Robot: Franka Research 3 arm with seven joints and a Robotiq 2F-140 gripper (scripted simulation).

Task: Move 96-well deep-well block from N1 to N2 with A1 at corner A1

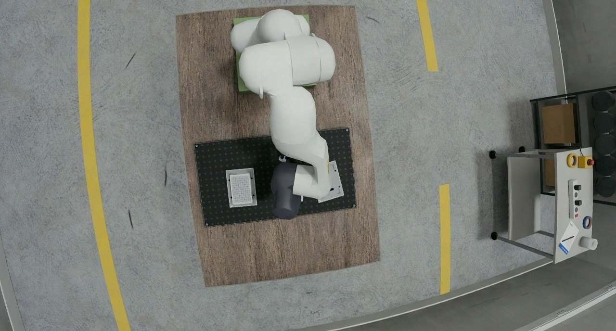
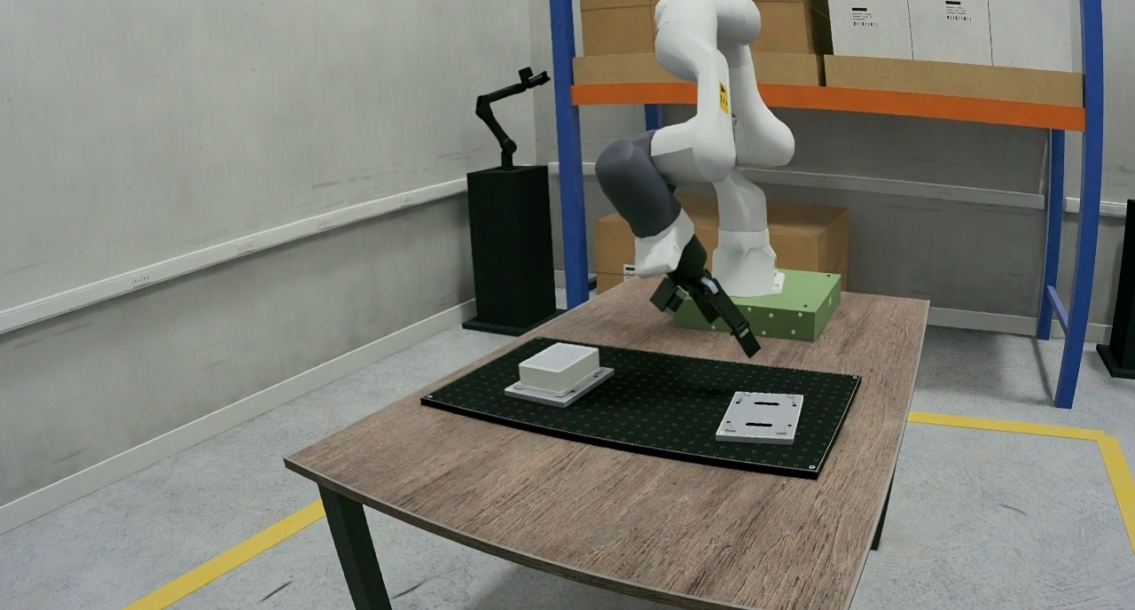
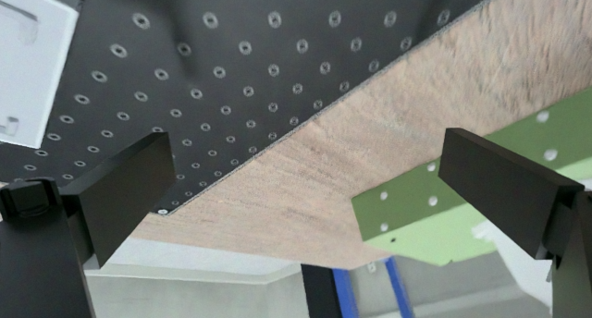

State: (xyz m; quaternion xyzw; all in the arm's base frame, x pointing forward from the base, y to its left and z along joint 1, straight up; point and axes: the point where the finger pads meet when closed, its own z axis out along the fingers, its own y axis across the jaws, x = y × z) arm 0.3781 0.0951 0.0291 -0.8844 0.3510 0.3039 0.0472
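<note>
Right now my hand is 26 cm to the left of the white deep-well block, 15 cm short of it and 5 cm above it. Round my hand: nest N1 (26 cm to the right, 15 cm ahead, 7 cm below); then nest N2 (17 cm ahead, 12 cm to the left, 7 cm below).
</note>
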